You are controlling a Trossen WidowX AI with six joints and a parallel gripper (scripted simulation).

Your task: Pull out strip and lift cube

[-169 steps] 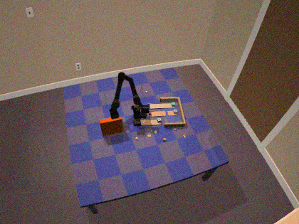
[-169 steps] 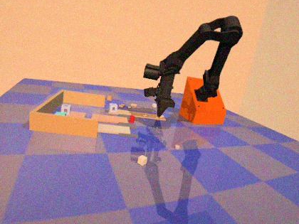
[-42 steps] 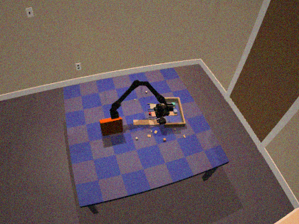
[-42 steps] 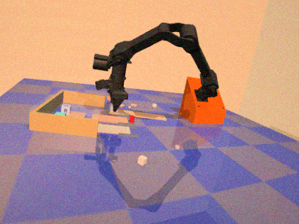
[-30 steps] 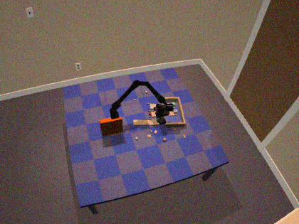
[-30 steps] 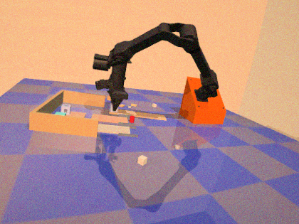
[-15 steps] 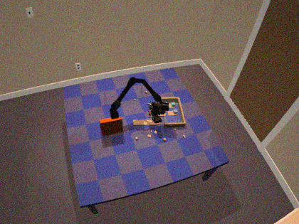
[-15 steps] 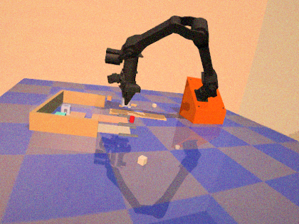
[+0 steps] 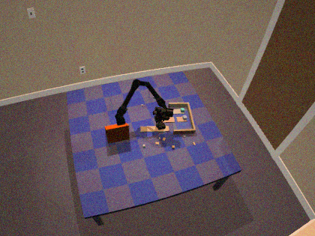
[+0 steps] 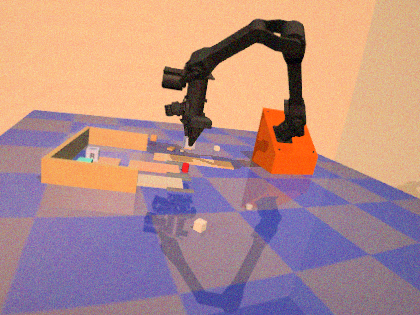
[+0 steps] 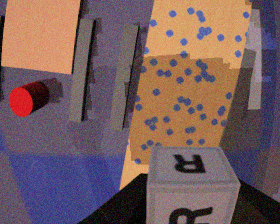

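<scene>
Right now the red cylinder is 3 cm ahead of my gripper tip, 9 cm to the left of it and 4 cm below it. Round my gripper tip: peach strip: 11 cm ahead, 8 cm to the left, 5 cm below.
</scene>
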